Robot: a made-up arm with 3 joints. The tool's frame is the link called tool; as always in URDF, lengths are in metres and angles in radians. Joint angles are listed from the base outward. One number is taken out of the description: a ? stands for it. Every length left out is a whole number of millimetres.
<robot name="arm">
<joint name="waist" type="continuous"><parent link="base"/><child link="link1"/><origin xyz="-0.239 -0.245 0.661" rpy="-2.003 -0.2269 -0.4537"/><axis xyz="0 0 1"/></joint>
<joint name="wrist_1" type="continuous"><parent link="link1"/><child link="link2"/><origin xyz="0.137 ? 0" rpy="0.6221 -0.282 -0.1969"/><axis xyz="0 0 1"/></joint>
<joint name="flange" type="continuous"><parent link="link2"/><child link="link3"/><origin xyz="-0.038 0.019 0" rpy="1.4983 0.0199 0.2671"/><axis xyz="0 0 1"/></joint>
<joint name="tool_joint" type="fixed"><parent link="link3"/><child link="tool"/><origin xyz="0.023 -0.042 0" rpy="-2.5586 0.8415 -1.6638"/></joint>
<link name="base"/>
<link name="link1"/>
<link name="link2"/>
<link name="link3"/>
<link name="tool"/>
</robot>
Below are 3 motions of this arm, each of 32 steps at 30 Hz.
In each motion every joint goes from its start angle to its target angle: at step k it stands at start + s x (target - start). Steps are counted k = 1, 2, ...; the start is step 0. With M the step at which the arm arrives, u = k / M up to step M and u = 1 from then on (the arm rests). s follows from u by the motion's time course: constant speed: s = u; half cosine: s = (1 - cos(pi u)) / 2; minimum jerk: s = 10 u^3 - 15 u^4 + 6 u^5.
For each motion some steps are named. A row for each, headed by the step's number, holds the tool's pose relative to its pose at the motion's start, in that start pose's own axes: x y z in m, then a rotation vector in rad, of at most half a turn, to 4 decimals.
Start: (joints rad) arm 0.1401 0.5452 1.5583
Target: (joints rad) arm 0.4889 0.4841 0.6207
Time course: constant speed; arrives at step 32
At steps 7, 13, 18, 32:
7: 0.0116 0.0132 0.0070 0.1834 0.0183 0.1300
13: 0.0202 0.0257 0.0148 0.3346 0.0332 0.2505
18: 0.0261 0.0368 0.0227 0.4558 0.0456 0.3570
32: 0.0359 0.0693 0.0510 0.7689 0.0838 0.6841

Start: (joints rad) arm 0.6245 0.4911 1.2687
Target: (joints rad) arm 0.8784 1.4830 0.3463
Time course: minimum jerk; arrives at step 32
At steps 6, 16, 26, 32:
6: 0.0018 0.0040 0.0015 0.0203 -0.0233 0.0659
16: 0.0101 0.0434 0.0158 0.1106 -0.1668 0.7030
26: 0.0041 0.0784 0.0248 -0.0015 -0.1715 1.3343
32: 0.0030 0.0814 0.0251 -0.0270 -0.1631 1.3981

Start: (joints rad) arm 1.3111 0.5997 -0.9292
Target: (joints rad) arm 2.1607 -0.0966 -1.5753
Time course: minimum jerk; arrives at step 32
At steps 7, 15, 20, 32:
7: 0.0141 0.0096 0.0036 0.0217 0.0180 0.0629
15: 0.0802 0.0674 0.0077 0.1473 0.1456 0.3804
20: 0.1221 0.1195 -0.0047 0.2645 0.2836 0.6183
32: 0.1520 0.1727 -0.0283 0.3976 0.4469 0.8365

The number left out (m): 0.196
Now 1 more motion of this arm.
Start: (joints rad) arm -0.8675 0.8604 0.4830
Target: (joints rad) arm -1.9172 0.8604 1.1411
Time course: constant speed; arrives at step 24
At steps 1, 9, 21, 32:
1: -0.0083 -0.0050 -0.0061 -0.0040 0.0141 -0.0478
9: -0.0840 -0.0298 -0.0492 -0.0593 0.1601 -0.4154
21: -0.2105 -0.0147 -0.0847 -0.2075 0.4895 -0.8924
32: -0.2406 -0.0020 -0.0869 -0.2541 0.5921 -0.9922

